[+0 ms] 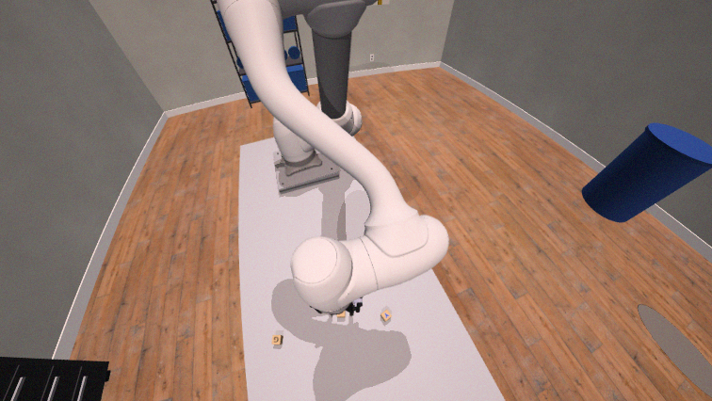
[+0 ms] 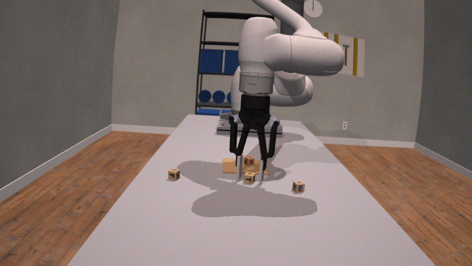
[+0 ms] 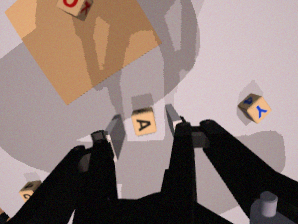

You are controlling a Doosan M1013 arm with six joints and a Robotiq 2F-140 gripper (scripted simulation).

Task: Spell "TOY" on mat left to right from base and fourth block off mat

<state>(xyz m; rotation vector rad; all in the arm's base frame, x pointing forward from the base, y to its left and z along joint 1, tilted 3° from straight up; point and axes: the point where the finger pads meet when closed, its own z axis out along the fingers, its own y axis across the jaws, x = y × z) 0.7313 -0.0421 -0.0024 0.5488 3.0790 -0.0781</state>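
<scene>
My hand is 30 mm above the T block. Also, from my hand: tan mat 140 mm behind, 40 mm below.
</scene>
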